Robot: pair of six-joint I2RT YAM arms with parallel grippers.
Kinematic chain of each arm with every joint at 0, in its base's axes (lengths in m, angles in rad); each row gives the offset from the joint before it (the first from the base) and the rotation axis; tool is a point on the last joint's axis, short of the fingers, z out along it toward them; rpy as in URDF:
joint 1: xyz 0 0 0.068 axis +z
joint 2: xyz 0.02 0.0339 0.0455 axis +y
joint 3: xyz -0.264 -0.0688 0 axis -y
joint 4: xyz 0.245 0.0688 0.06 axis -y
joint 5: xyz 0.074 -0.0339 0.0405 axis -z
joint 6: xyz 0.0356 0 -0.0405 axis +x
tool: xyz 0 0 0 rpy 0 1.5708 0
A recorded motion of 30 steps. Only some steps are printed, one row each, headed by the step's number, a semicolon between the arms.
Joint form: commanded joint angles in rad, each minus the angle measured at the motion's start. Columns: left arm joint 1, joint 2, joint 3, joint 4, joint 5, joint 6; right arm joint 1, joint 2, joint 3, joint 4, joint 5, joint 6.
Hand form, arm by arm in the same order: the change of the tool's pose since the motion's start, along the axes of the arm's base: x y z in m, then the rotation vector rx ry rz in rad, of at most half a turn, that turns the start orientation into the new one. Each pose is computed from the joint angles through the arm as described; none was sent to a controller.
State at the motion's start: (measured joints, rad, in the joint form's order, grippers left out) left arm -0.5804 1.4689 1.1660 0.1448 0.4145 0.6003; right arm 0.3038 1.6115 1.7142 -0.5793 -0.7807 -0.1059
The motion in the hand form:
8: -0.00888 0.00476 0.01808 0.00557 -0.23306 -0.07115; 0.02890 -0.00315 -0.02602 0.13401 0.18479 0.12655
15: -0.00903 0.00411 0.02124 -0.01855 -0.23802 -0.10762; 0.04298 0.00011 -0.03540 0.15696 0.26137 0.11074
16: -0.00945 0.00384 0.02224 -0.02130 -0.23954 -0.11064; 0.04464 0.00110 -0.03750 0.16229 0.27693 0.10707
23: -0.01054 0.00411 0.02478 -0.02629 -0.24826 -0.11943; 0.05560 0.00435 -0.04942 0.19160 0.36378 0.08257
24: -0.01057 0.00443 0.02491 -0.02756 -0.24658 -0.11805; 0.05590 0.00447 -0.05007 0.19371 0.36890 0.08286
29: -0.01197 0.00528 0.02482 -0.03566 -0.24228 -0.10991; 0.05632 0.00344 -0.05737 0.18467 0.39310 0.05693
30: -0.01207 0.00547 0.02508 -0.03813 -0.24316 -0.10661; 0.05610 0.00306 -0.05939 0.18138 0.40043 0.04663
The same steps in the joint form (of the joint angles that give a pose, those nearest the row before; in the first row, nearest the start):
8: 0.0032 -0.0409 -0.0172 0.1025 0.0615 0.1533; -0.0441 0.1007 0.0053 0.0513 -0.2361 0.1229
15: 0.0051 -0.0378 -0.0110 0.1211 0.1027 0.1380; -0.0457 0.1532 0.0322 0.0652 -0.2452 0.1934
16: 0.0040 -0.0385 -0.0090 0.1216 0.1049 0.1365; -0.0444 0.1589 0.0304 0.0732 -0.2455 0.2109
23: 0.0037 -0.0421 -0.0058 0.1237 0.1139 0.1377; -0.0437 0.1964 0.0284 0.1119 -0.2496 0.3050
24: 0.0044 -0.0430 -0.0061 0.1237 0.1134 0.1353; -0.0437 0.1975 0.0271 0.1141 -0.2516 0.3100
29: 0.0036 -0.0496 -0.0148 0.1321 0.1054 0.1238; -0.0455 0.1966 0.0051 0.1129 -0.2314 0.3175
30: 0.0036 -0.0505 -0.0159 0.1355 0.1024 0.1215; -0.0459 0.1949 -0.0027 0.1126 -0.2227 0.3208

